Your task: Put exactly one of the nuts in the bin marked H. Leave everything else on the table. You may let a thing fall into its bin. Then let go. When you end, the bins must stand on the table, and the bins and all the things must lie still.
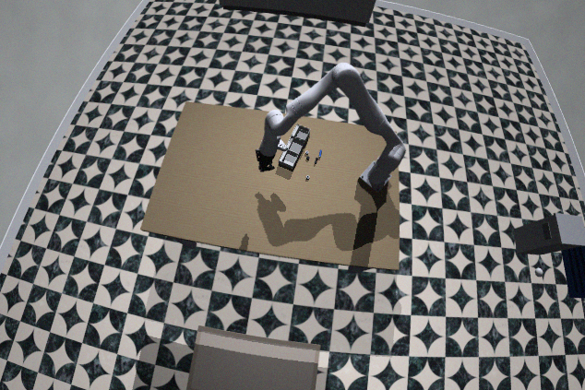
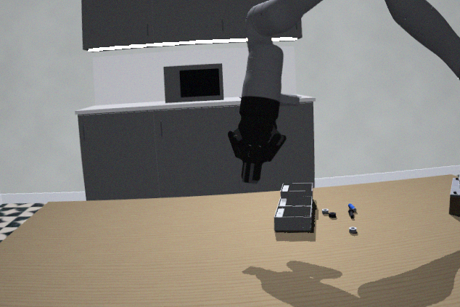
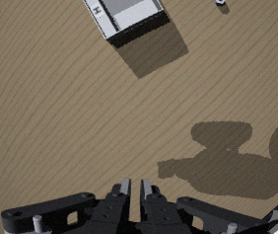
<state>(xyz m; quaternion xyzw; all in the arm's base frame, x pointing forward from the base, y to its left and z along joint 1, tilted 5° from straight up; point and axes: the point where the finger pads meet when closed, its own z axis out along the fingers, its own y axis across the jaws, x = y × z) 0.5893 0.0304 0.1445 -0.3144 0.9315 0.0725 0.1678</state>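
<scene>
The bin marked H lies 16 cm behind my hand, 21 cm to the right of it and 14 cm below it. The rest, counted from my hand: black nut (23 cm behind, 15 cm to the right, 16 cm below); then black bolt (28 cm behind, 14 cm to the right, 16 cm below).
</scene>
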